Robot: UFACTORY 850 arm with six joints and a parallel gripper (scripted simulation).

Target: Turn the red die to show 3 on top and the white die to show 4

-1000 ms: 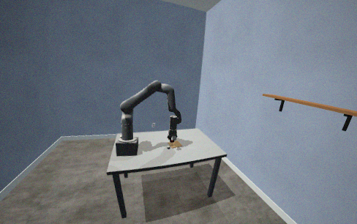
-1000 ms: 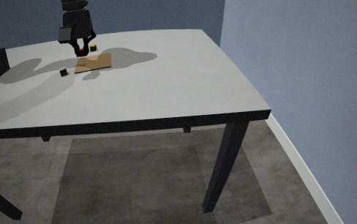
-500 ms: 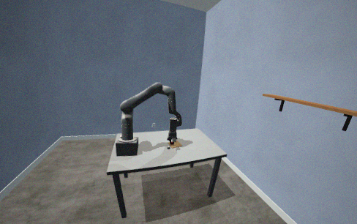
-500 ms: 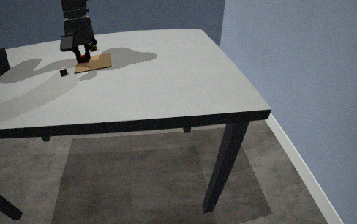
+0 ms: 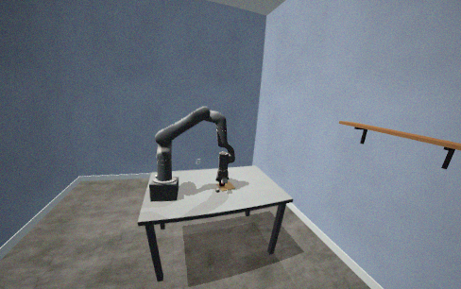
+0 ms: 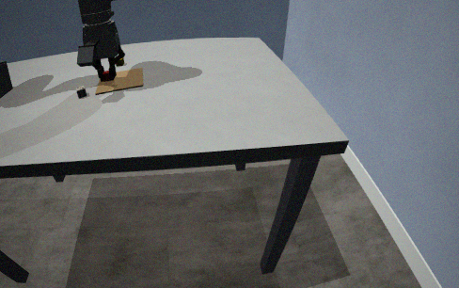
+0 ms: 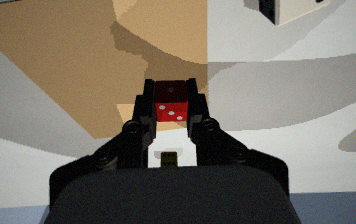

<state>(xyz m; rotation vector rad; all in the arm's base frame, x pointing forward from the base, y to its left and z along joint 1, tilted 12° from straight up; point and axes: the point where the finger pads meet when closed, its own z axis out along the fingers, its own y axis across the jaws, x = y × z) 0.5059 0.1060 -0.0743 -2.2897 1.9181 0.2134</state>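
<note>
The red die lies 1 cm below my hand. The rest, counted from my hand: tan mat (4 cm ahead, 1 cm to the left, 3 cm below); then white die (5 cm behind, 8 cm to the right, 2 cm below); then yellow die (2 cm behind, 14 cm to the left, 2 cm below).
</note>
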